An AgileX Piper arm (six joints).
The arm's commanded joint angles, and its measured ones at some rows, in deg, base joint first. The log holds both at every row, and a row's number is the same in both.
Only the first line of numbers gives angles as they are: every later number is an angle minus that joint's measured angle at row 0.
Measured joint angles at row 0:
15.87 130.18 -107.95 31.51 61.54 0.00
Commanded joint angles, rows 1 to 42:
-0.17 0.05 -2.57 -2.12 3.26 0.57
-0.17 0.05 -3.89 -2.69 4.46 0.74
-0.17 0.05 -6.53 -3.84 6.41 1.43
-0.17 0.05 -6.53 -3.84 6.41 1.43
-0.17 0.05 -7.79 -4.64 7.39 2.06
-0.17 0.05 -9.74 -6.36 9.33 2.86
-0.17 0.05 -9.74 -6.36 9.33 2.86
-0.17 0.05 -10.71 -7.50 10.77 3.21
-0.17 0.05 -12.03 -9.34 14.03 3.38
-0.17 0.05 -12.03 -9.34 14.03 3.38
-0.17 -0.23 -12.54 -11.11 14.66 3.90
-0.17 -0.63 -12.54 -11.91 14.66 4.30
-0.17 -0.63 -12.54 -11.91 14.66 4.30
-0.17 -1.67 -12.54 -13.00 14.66 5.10
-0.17 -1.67 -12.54 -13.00 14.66 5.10
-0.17 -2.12 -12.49 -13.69 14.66 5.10
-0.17 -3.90 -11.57 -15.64 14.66 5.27
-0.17 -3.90 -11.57 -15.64 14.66 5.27
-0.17 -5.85 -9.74 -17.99 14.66 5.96
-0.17 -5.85 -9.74 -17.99 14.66 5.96
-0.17 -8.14 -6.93 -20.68 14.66 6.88
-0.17 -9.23 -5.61 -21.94 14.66 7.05
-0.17 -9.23 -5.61 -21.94 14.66 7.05
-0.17 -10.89 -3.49 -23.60 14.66 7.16
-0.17 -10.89 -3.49 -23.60 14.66 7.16
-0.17 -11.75 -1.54 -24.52 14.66 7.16
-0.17 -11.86 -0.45 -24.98 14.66 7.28
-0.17 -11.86 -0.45 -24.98 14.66 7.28
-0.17 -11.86 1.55 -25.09 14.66 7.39
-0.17 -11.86 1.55 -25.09 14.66 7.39
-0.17 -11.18 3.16 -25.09 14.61 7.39
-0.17 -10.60 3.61 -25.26 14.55 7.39
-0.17 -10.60 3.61 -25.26 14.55 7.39
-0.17 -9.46 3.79 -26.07 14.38 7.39
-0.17 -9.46 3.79 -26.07 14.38 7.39
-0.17 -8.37 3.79 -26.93 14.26 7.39
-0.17 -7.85 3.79 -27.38 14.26 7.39
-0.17 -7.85 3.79 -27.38 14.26 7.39
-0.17 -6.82 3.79 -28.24 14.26 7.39
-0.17 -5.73 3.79 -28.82 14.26 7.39
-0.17 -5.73 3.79 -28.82 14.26 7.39
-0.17 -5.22 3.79 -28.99 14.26 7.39
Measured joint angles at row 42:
0.00 -6.48 3.27 -27.79 8.88 7.05
